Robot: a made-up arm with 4 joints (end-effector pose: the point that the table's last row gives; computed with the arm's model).
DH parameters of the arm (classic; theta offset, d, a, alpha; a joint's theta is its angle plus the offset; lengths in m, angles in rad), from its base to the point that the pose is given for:
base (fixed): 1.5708 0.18 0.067 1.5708
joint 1: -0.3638 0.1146 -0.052 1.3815
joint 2: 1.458 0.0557 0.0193 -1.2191
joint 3: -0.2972 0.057 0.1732 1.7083
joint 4: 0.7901 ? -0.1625 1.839
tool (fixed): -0.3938 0.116 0 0
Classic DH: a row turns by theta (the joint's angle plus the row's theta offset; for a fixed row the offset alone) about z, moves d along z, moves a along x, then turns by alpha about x.
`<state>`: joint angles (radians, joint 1 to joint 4).
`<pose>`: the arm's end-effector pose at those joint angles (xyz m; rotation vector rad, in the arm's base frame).
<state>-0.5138 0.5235 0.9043 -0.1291</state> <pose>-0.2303 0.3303 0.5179 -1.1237 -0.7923 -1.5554</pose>
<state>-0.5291 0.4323 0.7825 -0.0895</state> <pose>-0.1637 0.3334 0.5822 -1.2195 -0.6510 -1.4653</pose>
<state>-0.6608 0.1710 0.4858 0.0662</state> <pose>0.0617 0.4149 0.6351 -1.5681 -0.3537 -1.2642</pose>
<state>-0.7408 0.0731 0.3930 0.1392</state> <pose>0.1461 0.4659 0.6016 -1.7297 -0.2777 -1.2203</pose>
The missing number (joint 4, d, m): -0.5363
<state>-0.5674 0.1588 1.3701 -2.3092</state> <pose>-0.3488 -0.1416 0.5343 -1.5207 -2.2516 1.0914</pose>
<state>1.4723 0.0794 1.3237 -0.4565</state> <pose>-0.3774 -0.1789 0.1166 0.5350 0.0033 -1.5326</pose>
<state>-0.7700 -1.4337 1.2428 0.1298</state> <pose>0.1339 0.2752 0.7372 -1.3017 -0.3661 0.2468</pose>
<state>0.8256 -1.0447 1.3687 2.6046</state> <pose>0.3290 -0.5673 0.2965 -0.0599 2.1944 -0.5262</pose>
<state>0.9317 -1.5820 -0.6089 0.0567</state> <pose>0.0363 0.4081 0.6155 -1.3697 -0.5923 0.6735</pose>
